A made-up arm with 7 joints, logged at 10 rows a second.
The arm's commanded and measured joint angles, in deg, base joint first. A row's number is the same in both.
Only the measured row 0 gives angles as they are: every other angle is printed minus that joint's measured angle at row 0.
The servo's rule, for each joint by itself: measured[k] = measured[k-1] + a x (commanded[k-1-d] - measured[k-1]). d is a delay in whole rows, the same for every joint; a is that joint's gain. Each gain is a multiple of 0.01, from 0.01 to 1. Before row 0 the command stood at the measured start. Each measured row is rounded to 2 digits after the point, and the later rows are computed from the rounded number. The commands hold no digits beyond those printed.
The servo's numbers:
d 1
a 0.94 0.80 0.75 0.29 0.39 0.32 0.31
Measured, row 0:
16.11, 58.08, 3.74, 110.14, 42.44, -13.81, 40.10
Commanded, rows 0 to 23:
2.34, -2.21, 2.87, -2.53, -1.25, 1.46, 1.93
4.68, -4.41, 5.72, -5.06, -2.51, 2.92, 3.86
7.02, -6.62, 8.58, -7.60, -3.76, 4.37, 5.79
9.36, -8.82, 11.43, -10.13, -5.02, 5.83, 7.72
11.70, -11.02, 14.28, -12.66, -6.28, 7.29, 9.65
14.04, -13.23, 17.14, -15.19, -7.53, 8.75, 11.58
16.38, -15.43, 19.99, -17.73, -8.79, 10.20, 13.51
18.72, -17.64, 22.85, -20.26, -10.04, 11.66, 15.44
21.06, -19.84, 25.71, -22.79, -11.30, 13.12, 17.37
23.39, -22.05, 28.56, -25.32, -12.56, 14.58, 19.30
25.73, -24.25, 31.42, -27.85, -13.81, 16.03, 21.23
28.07, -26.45, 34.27, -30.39, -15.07, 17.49, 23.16
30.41, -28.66, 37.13, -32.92, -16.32, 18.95, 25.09
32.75, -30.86, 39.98, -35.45, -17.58, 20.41, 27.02
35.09, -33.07, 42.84, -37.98, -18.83, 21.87, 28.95
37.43, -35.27, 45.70, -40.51, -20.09, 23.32, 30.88
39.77, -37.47, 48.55, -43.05, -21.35, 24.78, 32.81
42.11, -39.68, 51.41, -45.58, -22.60, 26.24, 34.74
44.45, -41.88, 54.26, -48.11, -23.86, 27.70, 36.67
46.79, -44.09, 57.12, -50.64, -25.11, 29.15, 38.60
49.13, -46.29, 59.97, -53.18, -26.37, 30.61, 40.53
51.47, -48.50, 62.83, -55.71, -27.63, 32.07, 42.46
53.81, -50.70, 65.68, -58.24, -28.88, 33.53, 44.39
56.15, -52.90, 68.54, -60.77, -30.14, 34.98, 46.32
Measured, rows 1 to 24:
0.00, 0.00, 0.00, 0.00, 0.00, 0.00, 0.00
2.20, -1.77, 2.15, -0.73, -0.49, 0.47, 0.60
4.53, -3.88, 4.83, -1.99, -1.28, 1.25, 1.61
6.87, -6.07, 7.64, -3.62, -2.25, 2.25, 2.91
9.21, -8.27, 10.48, -5.51, -3.33, 3.40, 4.40
11.55, -10.47, 13.33, -7.58, -4.48, 4.64, 6.03
13.89, -12.68, 16.19, -9.79, -5.67, 5.96, 7.75
16.23, -14.88, 19.04, -12.09, -6.89, 7.32, 9.54
18.57, -17.09, 21.90, -14.46, -8.12, 8.71, 11.37
20.91, -19.29, 24.76, -16.88, -9.36, 10.12, 13.23
23.24, -21.50, 27.61, -19.33, -10.61, 11.55, 15.11
25.58, -23.70, 30.47, -21.80, -11.86, 12.98, 17.01
27.92, -25.90, 33.32, -24.29, -13.11, 14.42, 18.92
30.26, -28.11, 36.18, -26.79, -14.36, 15.87, 20.83
32.60, -30.31, 39.03, -29.30, -15.62, 17.32, 22.75
34.94, -32.52, 41.89, -31.82, -16.87, 18.78, 24.67
37.28, -34.72, 44.75, -34.34, -18.13, 20.23, 26.60
39.62, -36.92, 47.60, -36.87, -19.39, 21.69, 28.53
41.96, -39.13, 50.46, -39.40, -20.64, 23.15, 30.46
44.30, -41.33, 53.31, -41.93, -21.90, 24.61, 32.39
46.64, -43.54, 56.17, -44.46, -23.15, 26.06, 34.32
48.98, -45.74, 59.02, -46.99, -24.41, 27.52, 36.25
51.32, -47.95, 61.88, -49.52, -25.67, 28.98, 38.18
53.66, -50.15, 64.73, -52.05, -26.92, 30.44, 40.11

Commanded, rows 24 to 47:
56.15, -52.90, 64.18, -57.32, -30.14, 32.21, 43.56
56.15, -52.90, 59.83, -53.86, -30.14, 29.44, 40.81
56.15, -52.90, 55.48, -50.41, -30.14, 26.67, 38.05
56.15, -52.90, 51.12, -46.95, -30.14, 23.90, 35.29
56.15, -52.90, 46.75, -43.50, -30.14, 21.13, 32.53
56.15, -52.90, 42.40, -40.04, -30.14, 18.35, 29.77
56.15, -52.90, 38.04, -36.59, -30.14, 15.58, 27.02
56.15, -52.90, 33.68, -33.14, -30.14, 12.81, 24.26
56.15, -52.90, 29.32, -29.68, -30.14, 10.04, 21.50
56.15, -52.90, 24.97, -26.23, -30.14, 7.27, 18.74
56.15, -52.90, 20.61, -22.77, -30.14, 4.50, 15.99
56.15, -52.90, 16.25, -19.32, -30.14, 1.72, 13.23
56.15, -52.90, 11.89, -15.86, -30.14, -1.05, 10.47
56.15, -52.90, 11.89, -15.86, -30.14, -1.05, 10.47
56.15, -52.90, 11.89, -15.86, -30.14, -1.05, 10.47
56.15, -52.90, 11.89, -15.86, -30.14, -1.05, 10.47
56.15, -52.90, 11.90, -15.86, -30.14, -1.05, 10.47
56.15, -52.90, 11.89, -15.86, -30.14, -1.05, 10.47
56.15, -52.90, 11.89, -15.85, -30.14, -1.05, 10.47
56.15, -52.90, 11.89, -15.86, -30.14, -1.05, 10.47
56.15, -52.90, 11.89, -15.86, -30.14, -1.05, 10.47
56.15, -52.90, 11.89, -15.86, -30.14, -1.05, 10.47
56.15, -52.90, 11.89, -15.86, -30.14, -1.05, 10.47
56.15, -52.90, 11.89, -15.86, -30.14, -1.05, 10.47
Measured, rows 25 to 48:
56.00, -52.35, 67.59, -54.58, -28.18, 31.89, 42.04
56.14, -52.79, 65.03, -55.37, -28.94, 31.99, 42.51
56.15, -52.88, 61.13, -54.93, -29.41, 31.17, 41.98
56.15, -52.90, 56.89, -53.62, -29.69, 29.73, 40.76
56.15, -52.90, 52.56, -51.69, -29.87, 27.86, 39.06
56.15, -52.90, 48.20, -49.31, -29.98, 25.71, 37.04
56.15, -52.90, 43.85, -46.62, -30.04, 23.35, 34.79
56.15, -52.90, 39.49, -43.71, -30.08, 20.86, 32.38
56.15, -52.90, 35.13, -40.64, -30.10, 18.28, 29.86
56.15, -52.90, 30.77, -37.46, -30.12, 15.64, 27.27
56.15, -52.90, 26.42, -34.20, -30.13, 12.96, 24.63
56.15, -52.90, 22.06, -30.89, -30.13, 10.25, 21.95
56.15, -52.90, 17.70, -27.53, -30.13, 7.52, 19.25
56.15, -52.90, 13.34, -24.15, -30.13, 4.78, 16.53
56.15, -52.90, 12.25, -21.75, -30.13, 2.91, 14.65
56.15, -52.90, 11.98, -20.04, -30.13, 1.64, 13.35
56.15, -52.90, 11.91, -18.83, -30.13, 0.78, 12.46
56.15, -52.90, 11.90, -17.97, -30.13, 0.19, 11.84
56.15, -52.90, 11.89, -17.36, -30.13, -0.21, 11.42
56.15, -52.90, 11.89, -16.92, -30.13, -0.48, 11.13
56.15, -52.90, 11.89, -16.61, -30.13, -0.66, 10.93
56.15, -52.90, 11.89, -16.39, -30.13, -0.78, 10.79
56.15, -52.90, 11.89, -16.24, -30.13, -0.87, 10.69
56.15, -52.90, 11.89, -16.13, -30.13, -0.93, 10.62

